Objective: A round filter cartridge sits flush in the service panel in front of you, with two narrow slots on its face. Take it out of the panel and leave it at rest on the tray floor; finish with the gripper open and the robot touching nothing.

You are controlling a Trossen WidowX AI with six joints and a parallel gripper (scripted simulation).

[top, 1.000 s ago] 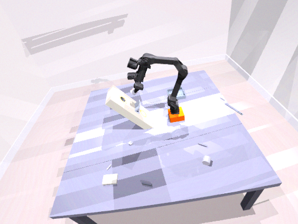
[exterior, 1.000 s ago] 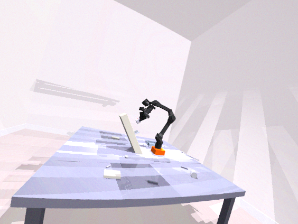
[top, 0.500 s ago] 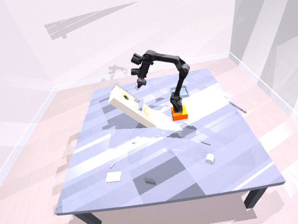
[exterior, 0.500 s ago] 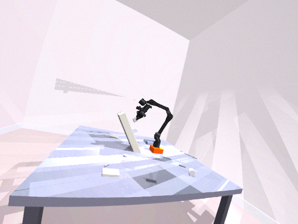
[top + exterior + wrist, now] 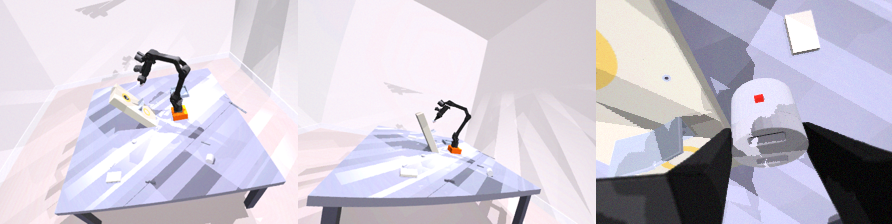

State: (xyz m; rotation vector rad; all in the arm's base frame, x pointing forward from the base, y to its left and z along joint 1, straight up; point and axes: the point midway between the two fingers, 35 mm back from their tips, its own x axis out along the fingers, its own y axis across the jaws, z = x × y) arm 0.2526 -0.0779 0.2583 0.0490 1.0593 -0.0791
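Right now the tray is 27 cm below my gripper tip, 27 cm behind it and 21 cm to the right of it. The rest, counted from my gripper tip: cream service panel 15 cm to the left, 10 cm below, 6 cm ahead; then white round filter cartridge right at my gripper tip.
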